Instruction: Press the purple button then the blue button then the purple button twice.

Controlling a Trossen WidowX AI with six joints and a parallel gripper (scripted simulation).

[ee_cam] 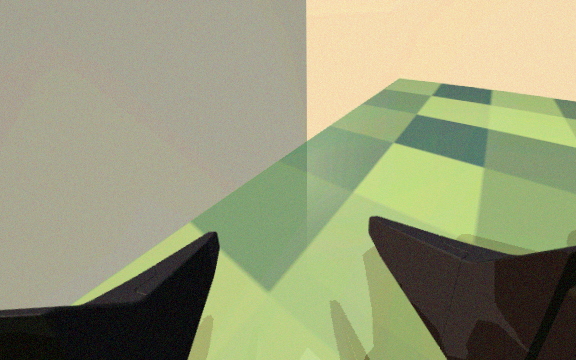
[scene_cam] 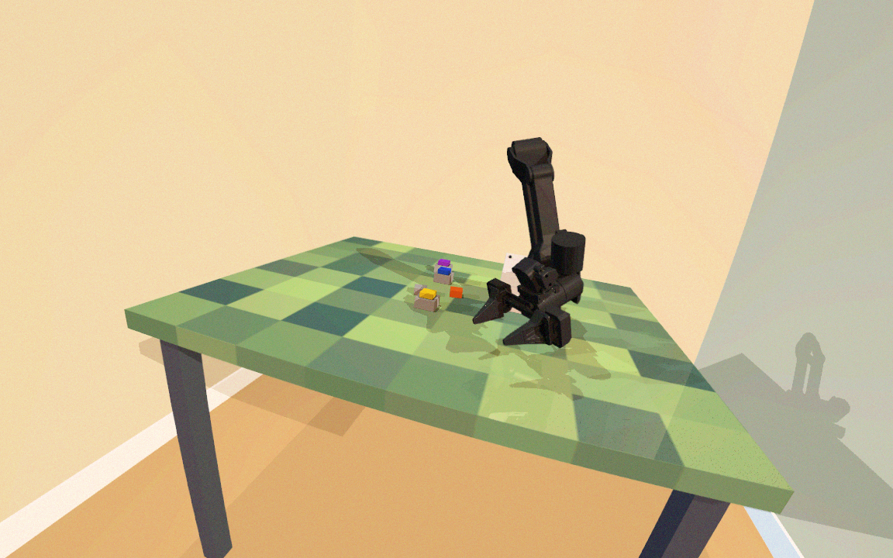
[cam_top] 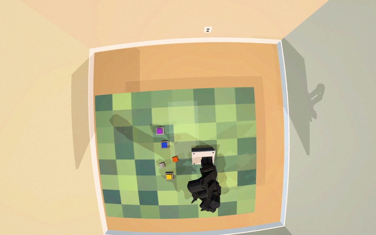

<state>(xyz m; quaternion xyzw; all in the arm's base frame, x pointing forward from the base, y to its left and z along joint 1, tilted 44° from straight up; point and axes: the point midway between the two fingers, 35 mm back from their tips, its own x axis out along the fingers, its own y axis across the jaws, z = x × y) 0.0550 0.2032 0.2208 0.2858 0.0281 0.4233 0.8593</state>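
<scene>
Right now the purple button is 21 cm ahead of my gripper tip, 51 cm to the right of it and 4 cm below it. Also, from my gripper tip: orange block: 12 cm ahead, 32 cm to the right, 6 cm below; grey block: 21 cm ahead, 28 cm to the right, 6 cm below; yellow button: 17 cm ahead, 21 cm to the right, 4 cm below.
</scene>
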